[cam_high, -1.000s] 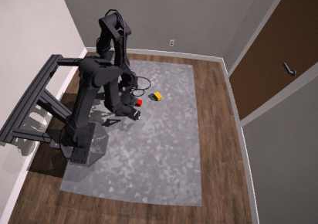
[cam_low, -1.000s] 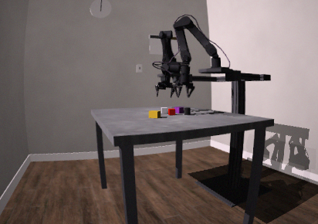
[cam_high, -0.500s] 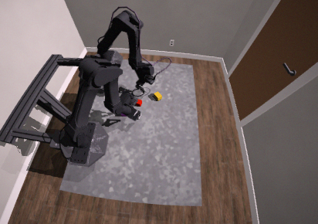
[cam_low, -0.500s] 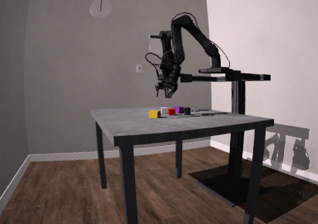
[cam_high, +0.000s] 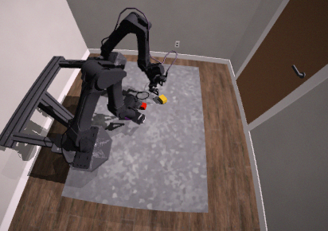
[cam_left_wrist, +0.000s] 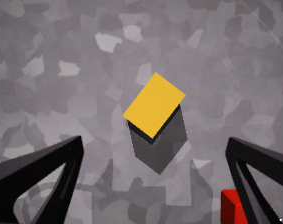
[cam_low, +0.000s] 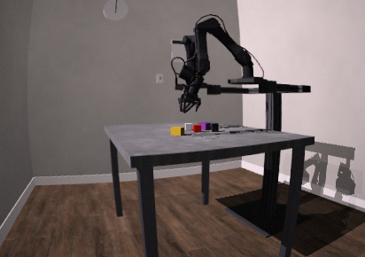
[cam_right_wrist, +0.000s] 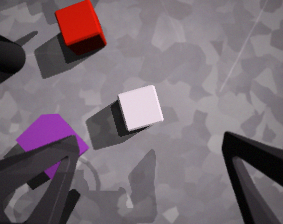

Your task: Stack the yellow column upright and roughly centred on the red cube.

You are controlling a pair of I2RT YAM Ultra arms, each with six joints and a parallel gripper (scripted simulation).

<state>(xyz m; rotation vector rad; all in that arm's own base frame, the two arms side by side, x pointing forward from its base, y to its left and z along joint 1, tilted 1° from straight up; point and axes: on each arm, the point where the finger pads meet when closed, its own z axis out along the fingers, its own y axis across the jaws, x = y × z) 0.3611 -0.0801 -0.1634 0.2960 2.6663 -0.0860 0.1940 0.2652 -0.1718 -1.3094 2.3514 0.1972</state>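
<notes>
Now: left hand 3 cm short of the yellow column, 1 cm to the left of it and 11 cm above it. Also, from my left hand: white cube: 13 cm behind, 19 cm to the right, 11 cm below; then dark cylinder: 22 cm behind, 4 cm to the right, 10 cm below; then red cube: 13 cm behind, 8 cm to the right, 11 cm below.
</notes>
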